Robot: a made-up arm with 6 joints. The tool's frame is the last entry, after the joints.
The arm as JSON. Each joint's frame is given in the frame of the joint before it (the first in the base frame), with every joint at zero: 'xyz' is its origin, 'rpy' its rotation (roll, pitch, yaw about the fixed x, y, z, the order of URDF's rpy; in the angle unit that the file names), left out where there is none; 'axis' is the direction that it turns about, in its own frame. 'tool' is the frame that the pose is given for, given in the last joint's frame.
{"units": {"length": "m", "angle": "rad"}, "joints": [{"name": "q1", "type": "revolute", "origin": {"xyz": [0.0, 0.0, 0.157]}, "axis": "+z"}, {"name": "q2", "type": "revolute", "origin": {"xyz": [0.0, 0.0, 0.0]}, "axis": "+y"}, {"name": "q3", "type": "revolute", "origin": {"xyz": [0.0, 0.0, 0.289]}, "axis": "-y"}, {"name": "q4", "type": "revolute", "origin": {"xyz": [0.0, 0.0, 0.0]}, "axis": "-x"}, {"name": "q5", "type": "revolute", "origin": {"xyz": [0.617, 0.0, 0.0]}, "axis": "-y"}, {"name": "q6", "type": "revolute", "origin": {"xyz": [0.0, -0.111, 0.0]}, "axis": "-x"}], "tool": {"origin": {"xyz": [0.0, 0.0, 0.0]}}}
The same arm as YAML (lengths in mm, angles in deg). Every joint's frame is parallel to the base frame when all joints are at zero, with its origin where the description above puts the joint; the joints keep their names.
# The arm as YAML. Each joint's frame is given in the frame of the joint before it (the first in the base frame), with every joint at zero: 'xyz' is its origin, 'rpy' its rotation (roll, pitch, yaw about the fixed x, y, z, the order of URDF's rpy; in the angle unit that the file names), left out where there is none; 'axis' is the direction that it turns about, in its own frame. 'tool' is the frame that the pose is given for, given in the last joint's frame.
units:
  length: mm
  angle: deg
joints:
  - name: q1
    type: revolute
    origin:
      xyz: [0.0, 0.0, 157.0]
    axis: [0.0, 0.0, 1.0]
  - name: q2
    type: revolute
    origin:
      xyz: [0.0, 0.0, 0.0]
    axis: [0.0, 1.0, 0.0]
  - name: q3
    type: revolute
    origin:
      xyz: [0.0, 0.0, 289.0]
    axis: [0.0, -1.0, 0.0]
  - name: q4
    type: revolute
    origin:
      xyz: [0.0, 0.0, 0.0]
    axis: [-1.0, 0.0, 0.0]
  - name: q5
    type: revolute
    origin:
      xyz: [617.0, 0.0, 0.0]
    axis: [0.0, -1.0, 0.0]
  - name: q6
    type: revolute
    origin:
      xyz: [0.0, -111.0, 0.0]
    axis: [-1.0, 0.0, 0.0]
tool:
  origin:
    xyz: [0.0, 0.0, 0.0]

